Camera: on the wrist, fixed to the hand. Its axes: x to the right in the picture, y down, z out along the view.
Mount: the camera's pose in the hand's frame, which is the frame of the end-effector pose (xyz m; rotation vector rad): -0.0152 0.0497 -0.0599 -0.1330 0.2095 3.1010
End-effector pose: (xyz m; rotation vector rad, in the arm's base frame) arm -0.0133 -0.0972 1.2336 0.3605 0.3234 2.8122
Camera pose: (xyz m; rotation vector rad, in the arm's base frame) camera -0.0283 -0.1592 1.1865 -0.0846 0.3128 -0.3456
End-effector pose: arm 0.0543 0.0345 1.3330 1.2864 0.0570 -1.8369
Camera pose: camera 0.1331 0.0419 1.3376 0.1345 -0.9870 0.9945
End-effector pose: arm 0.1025 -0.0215 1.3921 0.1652 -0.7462 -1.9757
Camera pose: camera 0.1724 -0.0512 1.3693 -0.5731 -0.0100 0.9865
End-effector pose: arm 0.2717 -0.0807 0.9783 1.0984 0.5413 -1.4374
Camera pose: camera 0.3350 -0.0329 0.9777 0.5847 -0.9172 1.4134
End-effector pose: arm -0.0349 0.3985 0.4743 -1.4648 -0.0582 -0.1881
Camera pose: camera -0.0463 0.3452 0.4167 -0.1880 2.1614 2.0740
